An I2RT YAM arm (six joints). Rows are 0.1 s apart.
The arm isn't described. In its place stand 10 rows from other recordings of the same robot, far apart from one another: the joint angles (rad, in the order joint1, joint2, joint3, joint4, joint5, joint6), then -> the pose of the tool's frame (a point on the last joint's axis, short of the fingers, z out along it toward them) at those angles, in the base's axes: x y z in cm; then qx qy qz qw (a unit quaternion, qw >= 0).
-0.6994 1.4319 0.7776 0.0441 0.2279 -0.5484 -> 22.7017, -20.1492, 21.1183, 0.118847, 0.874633, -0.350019, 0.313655
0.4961 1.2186 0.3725 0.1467 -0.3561 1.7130 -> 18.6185, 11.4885, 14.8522, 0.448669, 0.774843, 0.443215, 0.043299
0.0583 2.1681 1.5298 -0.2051 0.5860 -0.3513 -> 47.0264, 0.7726, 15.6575, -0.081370, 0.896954, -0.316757, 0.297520
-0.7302 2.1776 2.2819 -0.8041 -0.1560 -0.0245 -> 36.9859, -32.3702, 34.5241, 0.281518, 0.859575, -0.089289, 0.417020
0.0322 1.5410 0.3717 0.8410 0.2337 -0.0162 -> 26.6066, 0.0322, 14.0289, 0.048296, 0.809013, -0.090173, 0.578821
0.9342 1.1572 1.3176 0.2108 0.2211 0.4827 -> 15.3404, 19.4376, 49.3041, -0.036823, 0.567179, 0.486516, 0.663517
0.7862 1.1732 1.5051 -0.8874 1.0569 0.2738 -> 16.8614, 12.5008, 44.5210, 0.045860, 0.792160, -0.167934, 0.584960
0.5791 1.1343 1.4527 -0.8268 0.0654 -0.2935 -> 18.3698, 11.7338, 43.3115, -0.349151, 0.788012, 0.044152, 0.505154
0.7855 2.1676 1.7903 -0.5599 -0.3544 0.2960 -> 33.1925, 34.9467, 21.0840, -0.279928, 0.894176, 0.301459, 0.176669
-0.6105 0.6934 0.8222 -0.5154 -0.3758 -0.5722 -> 13.1571, -7.6109, 33.2823, -0.088623, 0.817013, -0.176979, 0.541585
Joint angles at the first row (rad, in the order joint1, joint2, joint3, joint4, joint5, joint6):
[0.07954 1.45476 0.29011 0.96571 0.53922 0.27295]
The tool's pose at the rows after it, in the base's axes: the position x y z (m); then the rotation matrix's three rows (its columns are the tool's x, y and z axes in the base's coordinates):
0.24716 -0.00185 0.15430; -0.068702 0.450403 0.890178; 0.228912 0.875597 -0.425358; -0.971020 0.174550 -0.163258
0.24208 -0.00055 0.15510; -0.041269 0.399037 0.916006; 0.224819 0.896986 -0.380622; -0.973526 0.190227 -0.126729
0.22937 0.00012 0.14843; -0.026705 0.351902 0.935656; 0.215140 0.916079 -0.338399; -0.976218 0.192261 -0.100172
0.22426 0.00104 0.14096; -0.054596 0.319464 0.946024; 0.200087 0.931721 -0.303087; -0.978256 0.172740 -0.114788
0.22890 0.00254 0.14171; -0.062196 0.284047 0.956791; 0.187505 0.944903 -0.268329; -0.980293 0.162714 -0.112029
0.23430 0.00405 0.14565; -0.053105 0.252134 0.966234; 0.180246 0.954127 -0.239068; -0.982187 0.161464 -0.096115
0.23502 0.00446 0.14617; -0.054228 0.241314 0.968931; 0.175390 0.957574 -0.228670; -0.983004 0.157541 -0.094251
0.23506 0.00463 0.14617; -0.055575 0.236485 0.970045; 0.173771 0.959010 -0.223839; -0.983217 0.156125 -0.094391
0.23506 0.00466 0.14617; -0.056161 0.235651 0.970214; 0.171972 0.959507 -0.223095; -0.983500 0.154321 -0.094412
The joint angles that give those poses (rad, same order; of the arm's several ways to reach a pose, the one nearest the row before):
[0.06161 1.46581 0.29584 0.98286 0.49993 0.26837]
[0.06198 1.46010 0.26532 1.05345 0.45185 0.25501]
[0.06198 1.46696 0.19858 1.15909 0.40683 0.23785]
[0.06199 1.48986 0.16955 1.19691 0.36946 0.21954]
[0.06198 1.50585 0.18560 1.20142 0.33321 0.20352]
[0.06275 1.51085 0.20694 1.20301 0.30384 0.19322]
[0.06275 1.51126 0.20962 1.20302 0.29317 0.18750]
[0.06274 1.51122 0.20963 1.20298 0.28820 0.18559]
[0.06276 1.51119 0.20961 1.20297 0.28745 0.18368]

